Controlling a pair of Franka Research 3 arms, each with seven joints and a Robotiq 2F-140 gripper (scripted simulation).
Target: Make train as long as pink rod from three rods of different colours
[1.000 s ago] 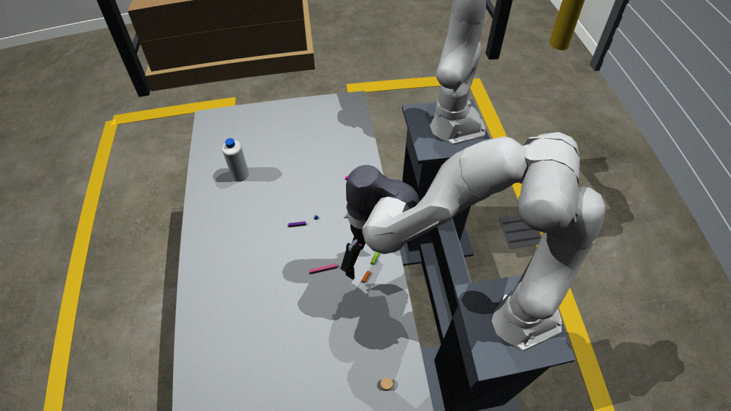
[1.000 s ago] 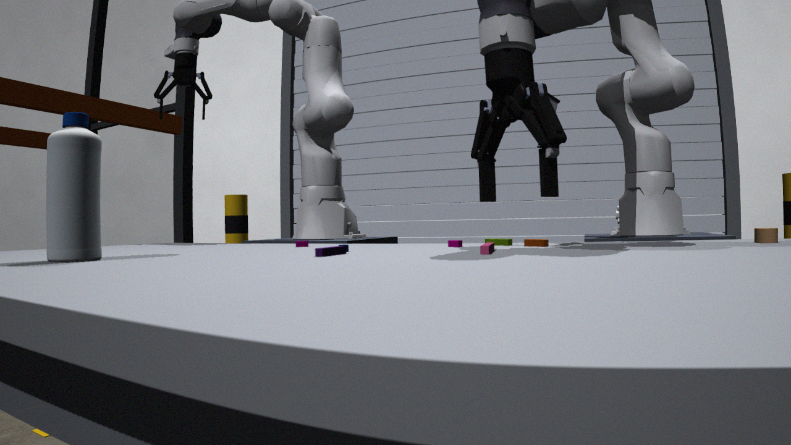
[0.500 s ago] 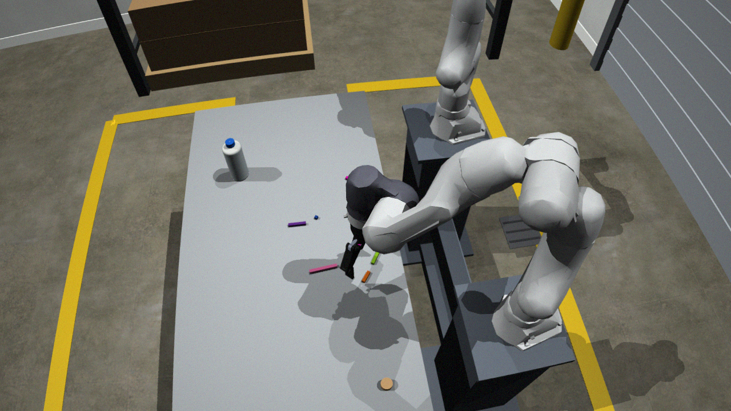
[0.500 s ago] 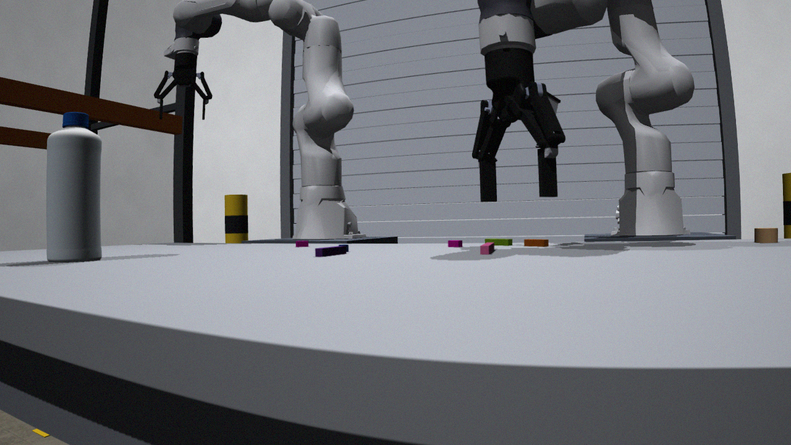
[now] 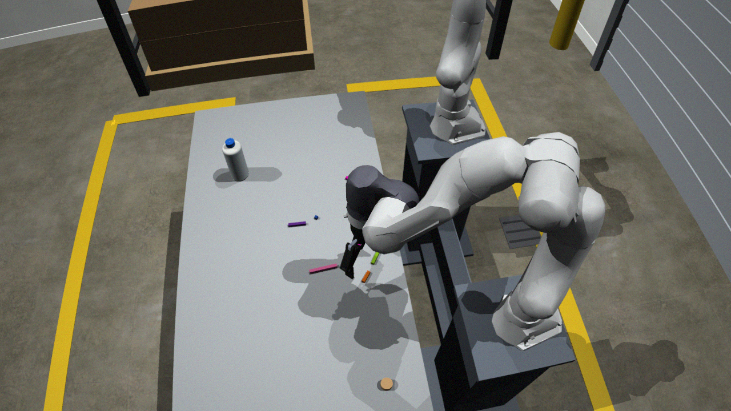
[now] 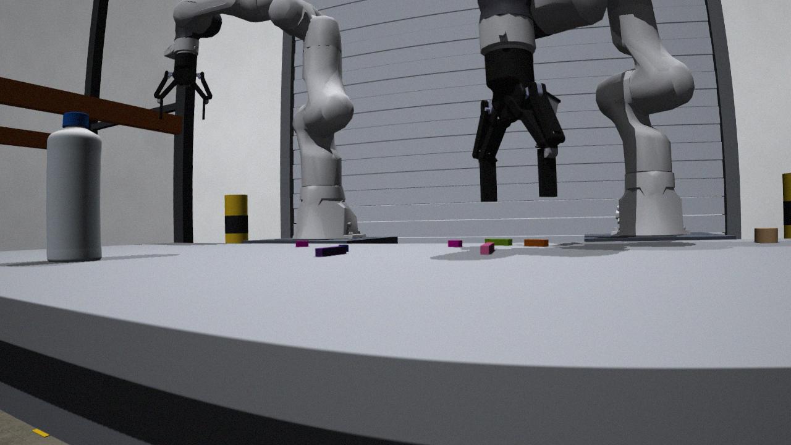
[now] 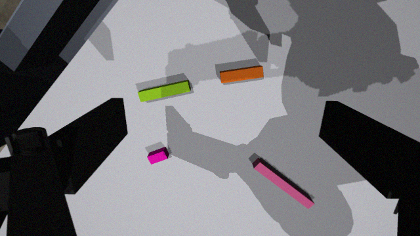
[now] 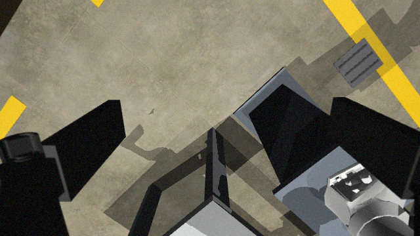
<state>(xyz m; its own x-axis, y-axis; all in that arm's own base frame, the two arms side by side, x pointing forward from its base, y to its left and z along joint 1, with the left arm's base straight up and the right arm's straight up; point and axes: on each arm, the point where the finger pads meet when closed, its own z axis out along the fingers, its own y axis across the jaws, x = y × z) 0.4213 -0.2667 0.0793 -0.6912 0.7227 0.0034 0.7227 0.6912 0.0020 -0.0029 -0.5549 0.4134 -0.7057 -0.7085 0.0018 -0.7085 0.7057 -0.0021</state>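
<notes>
Now: left hand 13 cm short of the pink rod, 2 cm to the left of it and 7 cm above it. The rest, counted from my left hand: lime rod: 4 cm behind, 4 cm to the right, 7 cm below; then orange rod: 3 cm to the left, 7 cm below; then blue rod: 13 cm ahead, 22 cm to the right, 7 cm below.
</notes>
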